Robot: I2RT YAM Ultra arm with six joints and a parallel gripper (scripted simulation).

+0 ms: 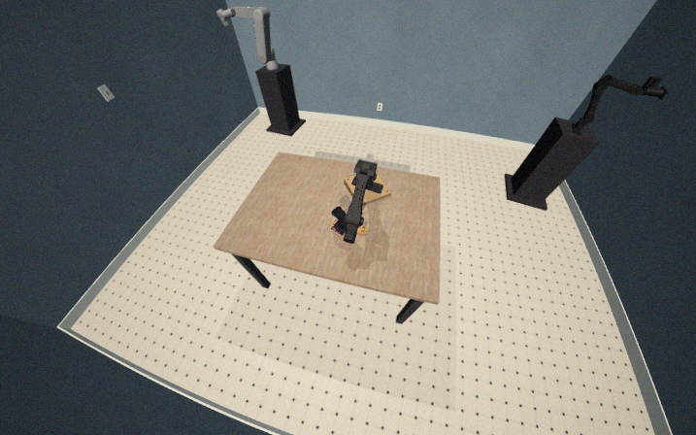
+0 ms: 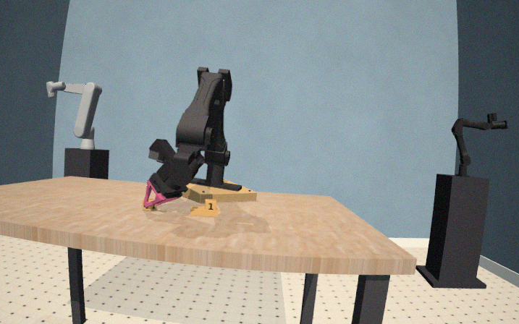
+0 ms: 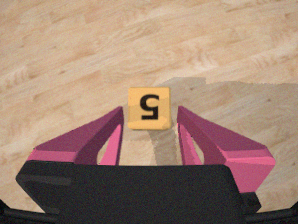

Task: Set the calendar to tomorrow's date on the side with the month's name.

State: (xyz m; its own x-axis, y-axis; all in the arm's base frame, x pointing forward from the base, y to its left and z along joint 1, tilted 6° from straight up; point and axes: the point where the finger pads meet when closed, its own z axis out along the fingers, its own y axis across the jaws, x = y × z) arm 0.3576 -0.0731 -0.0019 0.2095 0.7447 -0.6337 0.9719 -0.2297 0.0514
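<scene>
Right now the digit cube is 1 cm to the right of my hand and 1 cm below it. Round my hand: tan tray (14 cm to the left, 3 cm behind, 1 cm below).
</scene>
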